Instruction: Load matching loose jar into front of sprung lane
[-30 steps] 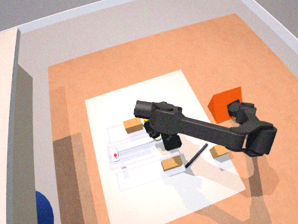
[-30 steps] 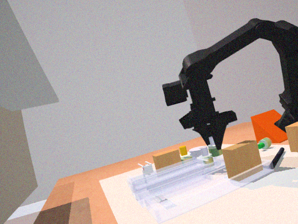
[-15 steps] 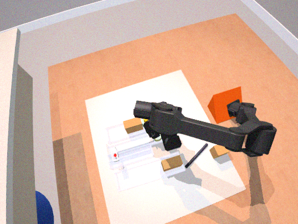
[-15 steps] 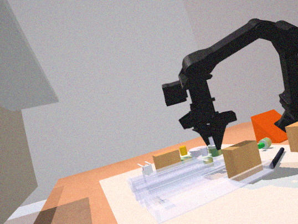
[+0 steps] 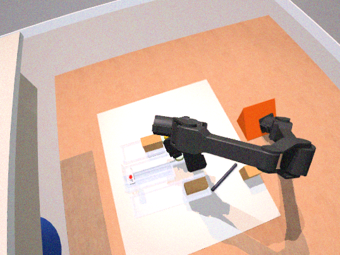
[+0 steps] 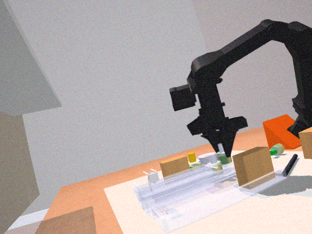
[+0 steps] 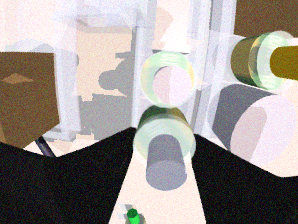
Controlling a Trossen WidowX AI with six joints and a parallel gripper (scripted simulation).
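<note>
My gripper tip is 50 mm short of the white mat, 10 mm to the left of it and 50 mm above it. From my gripper tip the other things lie so: grey disc 80 mm to the right, 20 mm below; then clear plastic lane 140 mm ahead, 10 mm to the left, 30 mm below; then dark rod 80 mm behind, 140 mm to the left, 40 mm below.
</note>
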